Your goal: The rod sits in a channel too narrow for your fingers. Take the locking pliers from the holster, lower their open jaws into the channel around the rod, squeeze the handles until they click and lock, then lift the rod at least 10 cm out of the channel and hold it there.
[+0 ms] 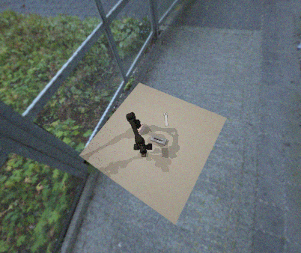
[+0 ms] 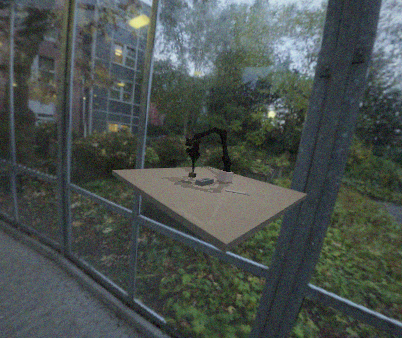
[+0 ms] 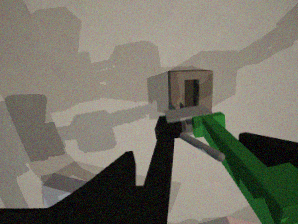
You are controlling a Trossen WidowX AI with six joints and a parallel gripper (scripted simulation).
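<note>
Now: gripper tip 210 mm to the right of the grey block, 120 mm above it and 40 mm short of it. Round my gripper tip: white bar 530 mm to the left, 140 mm below, 30 mm behind; then dark holster 130 mm below, 20 mm to the right, 20 mm behind; then dark rod 210 mm to the left, 130 mm below, 40 mm ahead.
</note>
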